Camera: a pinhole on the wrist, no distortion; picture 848 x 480 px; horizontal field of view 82.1 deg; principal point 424.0 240.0 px. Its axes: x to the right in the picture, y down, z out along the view. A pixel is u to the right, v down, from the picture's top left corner.
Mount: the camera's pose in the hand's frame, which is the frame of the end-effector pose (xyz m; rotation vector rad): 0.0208 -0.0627 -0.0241 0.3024 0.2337 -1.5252
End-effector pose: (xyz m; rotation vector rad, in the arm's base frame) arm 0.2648 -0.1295 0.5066 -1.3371 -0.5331 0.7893
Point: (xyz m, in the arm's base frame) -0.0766 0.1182 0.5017
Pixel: 43 206
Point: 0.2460 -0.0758 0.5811
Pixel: 278 270
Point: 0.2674 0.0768 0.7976
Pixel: 677 455
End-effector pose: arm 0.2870 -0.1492 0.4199 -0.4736 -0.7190 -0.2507
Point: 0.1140 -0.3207 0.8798
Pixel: 633 460
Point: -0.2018 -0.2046 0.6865
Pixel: 504 75
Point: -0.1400 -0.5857 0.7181
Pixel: outside the picture
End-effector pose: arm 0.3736 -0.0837 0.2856 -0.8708 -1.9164 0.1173
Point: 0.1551 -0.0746 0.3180
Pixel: 409 421
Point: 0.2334 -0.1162 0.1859
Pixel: 218 37
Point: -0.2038 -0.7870 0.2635
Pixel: outside the picture
